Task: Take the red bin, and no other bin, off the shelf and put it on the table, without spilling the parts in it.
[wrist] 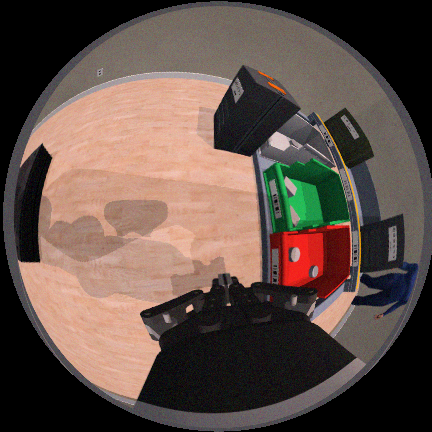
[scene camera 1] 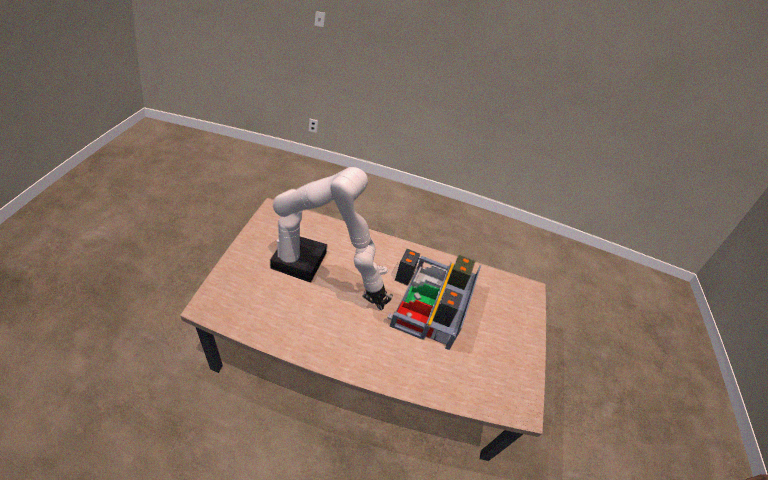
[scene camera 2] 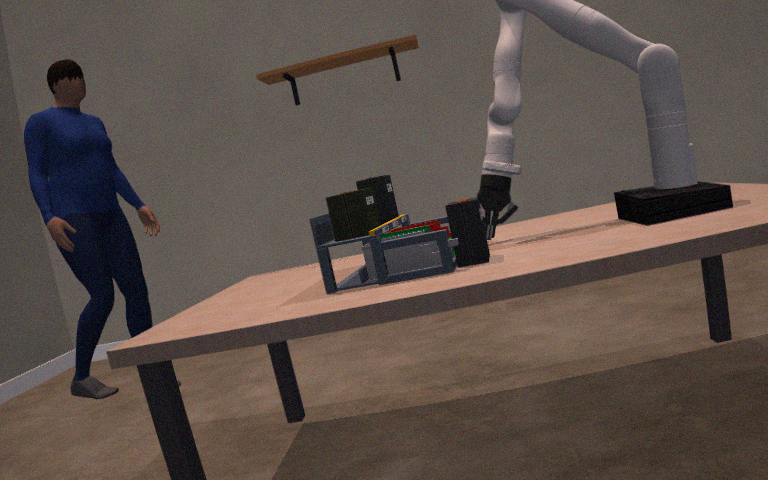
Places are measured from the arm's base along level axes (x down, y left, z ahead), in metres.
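Pixels of known places: gripper, fingertip midpoint: (wrist: 224, 280) (scene camera 1: 381, 308) (scene camera 2: 488, 240); arm's base, link origin: (scene camera 1: 289, 255) (scene camera 2: 674, 185).
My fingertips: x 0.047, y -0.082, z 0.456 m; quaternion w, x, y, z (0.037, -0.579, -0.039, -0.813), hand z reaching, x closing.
Note:
For each thing: its top centre in the pictures, then the offset to it from my fingertips.
- red bin, top centre: (wrist: 336, 259) (scene camera 2: 422, 224) (scene camera 1: 419, 311) dy -0.012, dx -0.070, dz +0.153 m
- green bin, top centre: (wrist: 331, 191) (scene camera 2: 412, 229) (scene camera 1: 429, 294) dy +0.093, dx -0.070, dz +0.174 m
- grey bin, top centre: (wrist: 308, 131) (scene camera 2: 405, 236) (scene camera 1: 436, 274) dy +0.218, dx -0.070, dz +0.184 m
- dark green box, top centre: (scene camera 2: 349, 191) (wrist: 361, 130) (scene camera 1: 464, 264) dy +0.208, dx -0.188, dz +0.282 m
The red bin (scene camera 1: 415, 310) (wrist: 327, 250) sits in the end bay of the grey shelf (scene camera 1: 451, 339) (scene camera 2: 377, 261) (wrist: 265, 235), beside the green bin (scene camera 1: 421, 294) (wrist: 311, 200). Two round white parts lie inside the red bin in the wrist view. A part of its red wall shows in scene camera 2. My gripper (scene camera 1: 382, 305) (scene camera 2: 491, 234) (wrist: 224, 280) is shut and empty. It points down above the table, just outside the red bin's front face and apart from it. The gripper's own body hides the near corner of the bin in the wrist view.
A black box (scene camera 1: 407, 268) (scene camera 2: 468, 233) (wrist: 250, 117) stands on the table against the shelf front, near the grey bin (wrist: 275, 147). A dark green box (scene camera 1: 463, 274) (scene camera 2: 352, 215) (wrist: 350, 137) and another black box (scene camera 1: 447, 314) (wrist: 382, 245) stand on the upper level. A person (scene camera 2: 67, 158) (wrist: 392, 285) stands beyond the table.

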